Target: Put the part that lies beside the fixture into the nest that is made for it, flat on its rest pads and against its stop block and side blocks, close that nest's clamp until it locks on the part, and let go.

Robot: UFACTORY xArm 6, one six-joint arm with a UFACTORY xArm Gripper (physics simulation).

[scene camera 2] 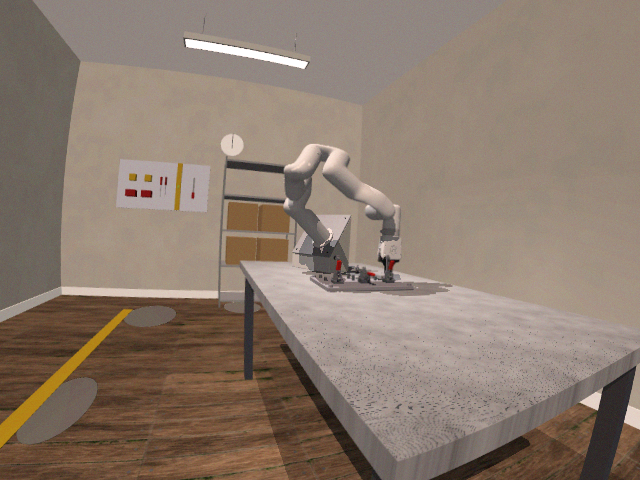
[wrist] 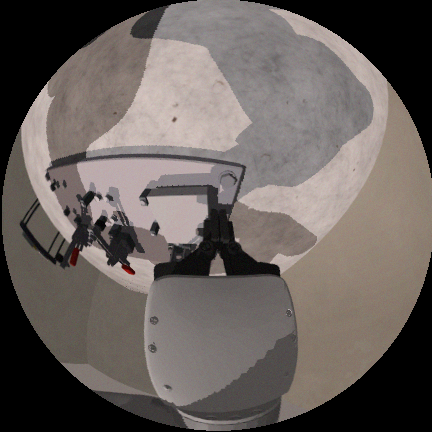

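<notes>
The fixture plate carries several nests with dark blocks and clamps. A dark-edged, L-shaped part shows at the plate's right in the wrist view, among small blocks. My gripper is shut and empty, pointing down low over the plate's right end, close to that nest's clamp. This clamp's red handle stands up beside the fingers in the scene view; in the wrist view the gripper hides it. Whether the part lies flat against its blocks, or the clamp touches it, cannot be told.
Other clamps with red handles stand to the left: one handle is upright, and another is lowered. A grey sloped panel stands behind the fixture near the arm's base. The grey table carries the fixture.
</notes>
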